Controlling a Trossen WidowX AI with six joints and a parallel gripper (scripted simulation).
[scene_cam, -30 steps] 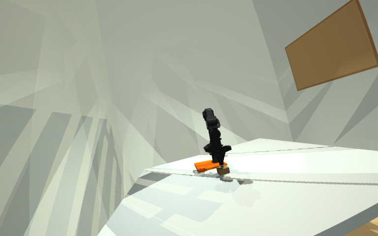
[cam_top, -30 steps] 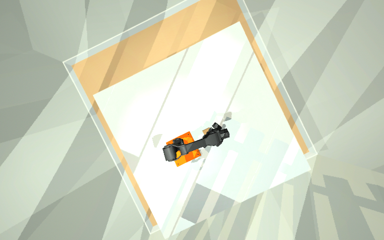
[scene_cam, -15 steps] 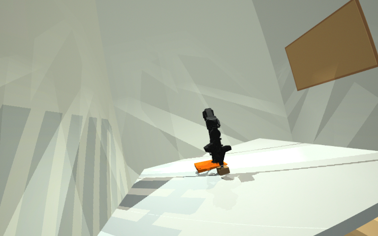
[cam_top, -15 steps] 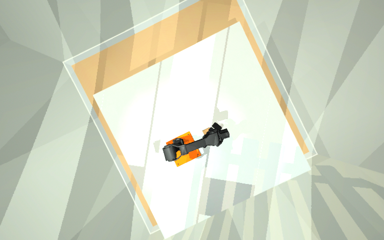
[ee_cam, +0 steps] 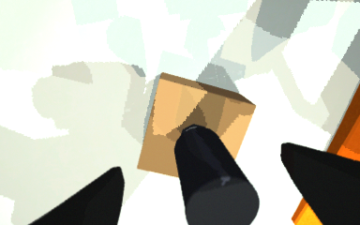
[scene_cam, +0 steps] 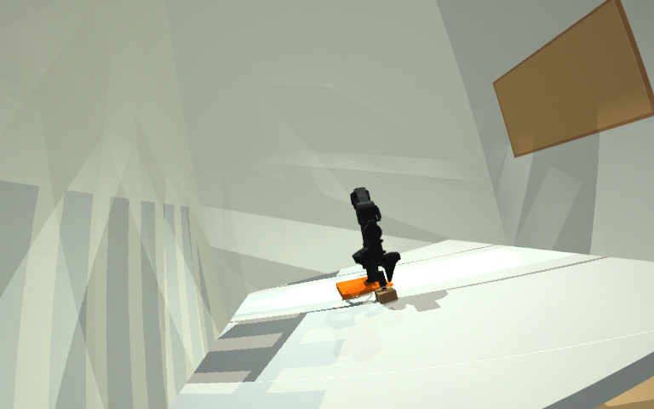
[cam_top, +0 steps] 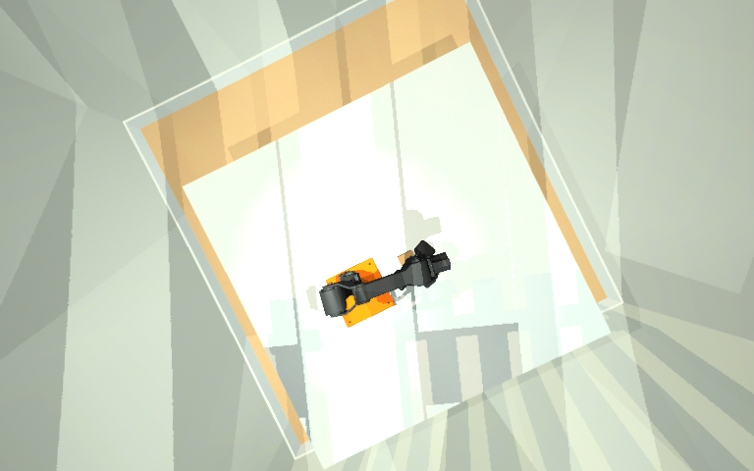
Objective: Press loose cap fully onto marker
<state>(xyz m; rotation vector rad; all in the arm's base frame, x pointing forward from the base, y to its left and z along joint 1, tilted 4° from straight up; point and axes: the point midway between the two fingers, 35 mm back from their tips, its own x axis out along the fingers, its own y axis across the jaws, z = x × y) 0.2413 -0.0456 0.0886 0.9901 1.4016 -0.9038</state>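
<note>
My gripper tip is now 10 mm below the marker cap. The rest, counted from my gripper tip: holder block (50 mm below).
</note>
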